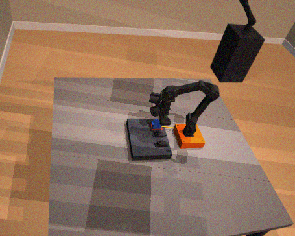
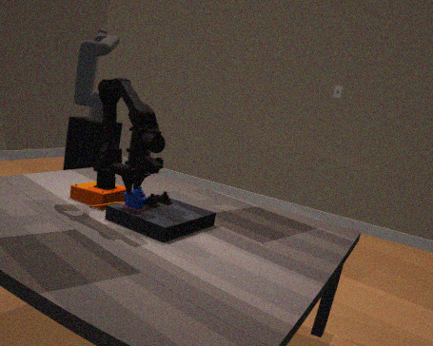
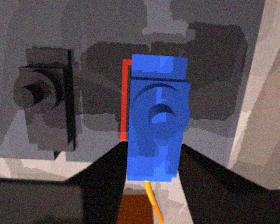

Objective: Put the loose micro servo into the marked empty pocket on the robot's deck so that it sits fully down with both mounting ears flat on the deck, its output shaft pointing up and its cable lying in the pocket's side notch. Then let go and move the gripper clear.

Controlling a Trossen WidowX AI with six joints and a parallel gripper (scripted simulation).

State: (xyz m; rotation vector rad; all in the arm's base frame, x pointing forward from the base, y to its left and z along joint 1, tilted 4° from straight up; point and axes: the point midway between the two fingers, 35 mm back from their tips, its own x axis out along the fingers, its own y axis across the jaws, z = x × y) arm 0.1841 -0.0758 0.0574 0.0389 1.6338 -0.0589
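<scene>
My gripper tip is now 13 cm short of the dark robot deck, 7 cm to the right of it and 6 cm above it.
</scene>
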